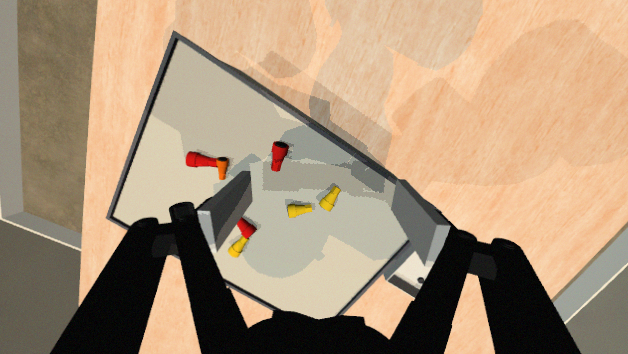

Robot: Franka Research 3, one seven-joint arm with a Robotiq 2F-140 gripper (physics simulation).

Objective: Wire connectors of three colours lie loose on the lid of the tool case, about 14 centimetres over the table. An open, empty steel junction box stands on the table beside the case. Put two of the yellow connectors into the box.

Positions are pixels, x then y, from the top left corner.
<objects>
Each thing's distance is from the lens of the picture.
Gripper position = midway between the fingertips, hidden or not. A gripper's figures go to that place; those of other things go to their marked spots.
my gripper (321, 190): 0.19 m
steel junction box (407, 273): 0.47 m
tool case (319, 263): 0.26 m
The marked spots on the tool case and the steel junction box are 0.25 m apart.
</objects>
